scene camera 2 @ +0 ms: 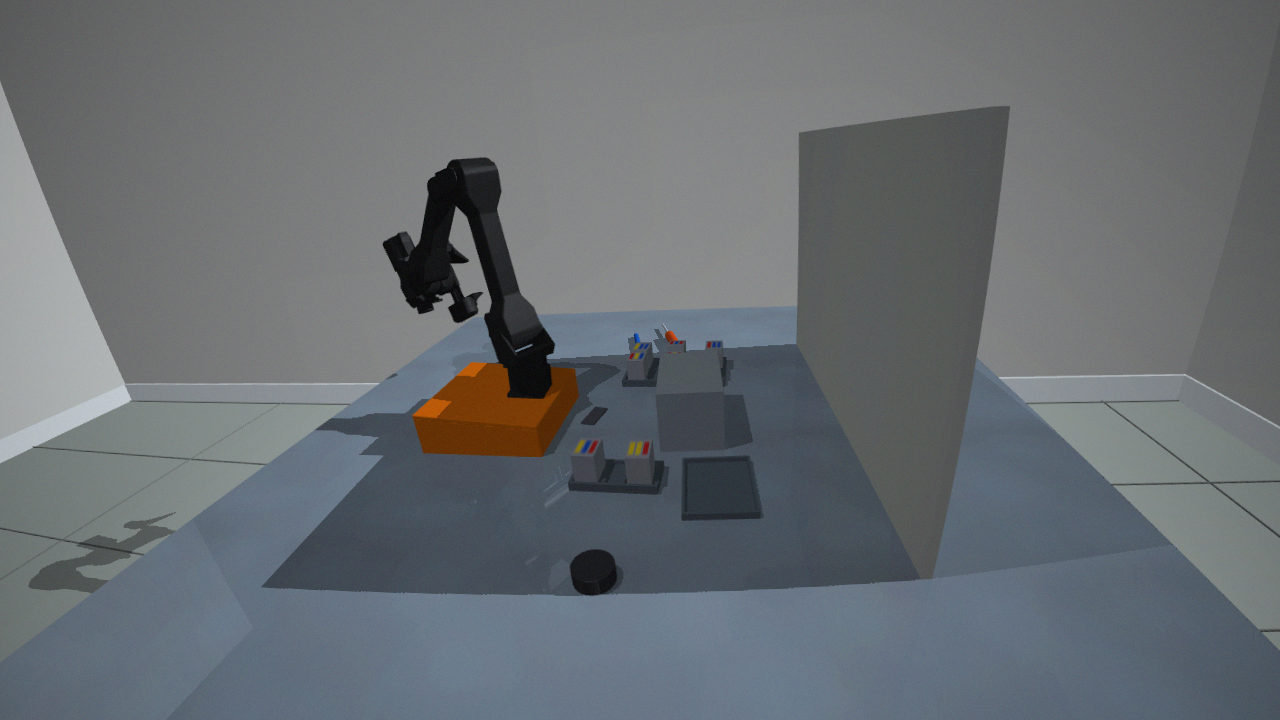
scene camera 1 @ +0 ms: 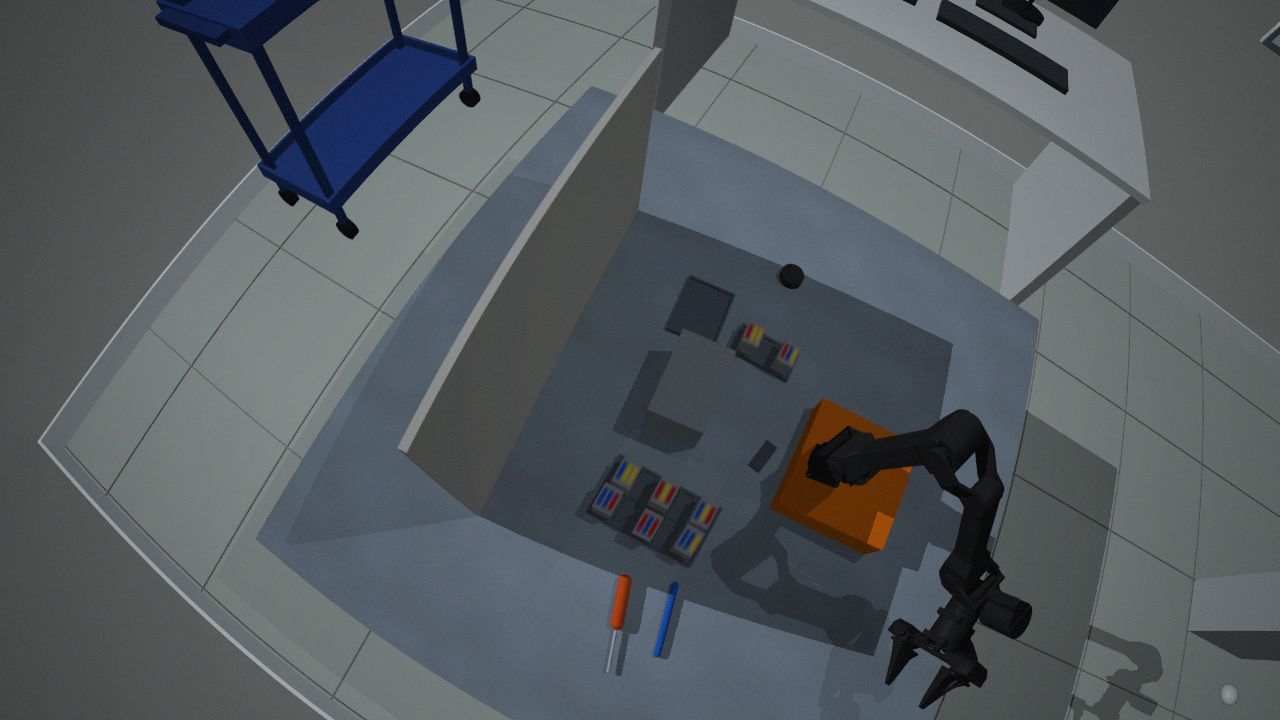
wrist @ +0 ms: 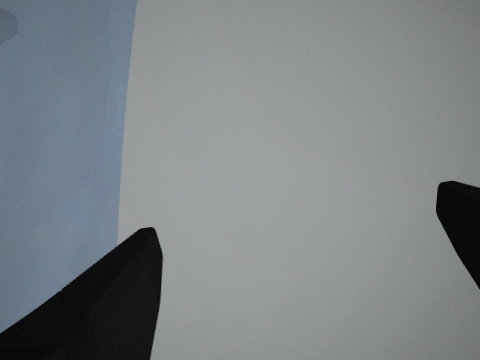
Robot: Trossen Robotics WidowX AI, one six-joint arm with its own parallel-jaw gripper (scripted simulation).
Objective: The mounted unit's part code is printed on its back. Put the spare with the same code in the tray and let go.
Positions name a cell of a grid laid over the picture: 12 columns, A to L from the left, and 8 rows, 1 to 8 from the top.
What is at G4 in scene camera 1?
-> A dark tray.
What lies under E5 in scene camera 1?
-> A grey wall panel.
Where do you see a dark tray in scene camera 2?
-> At G6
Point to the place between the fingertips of my gripper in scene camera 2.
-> E4
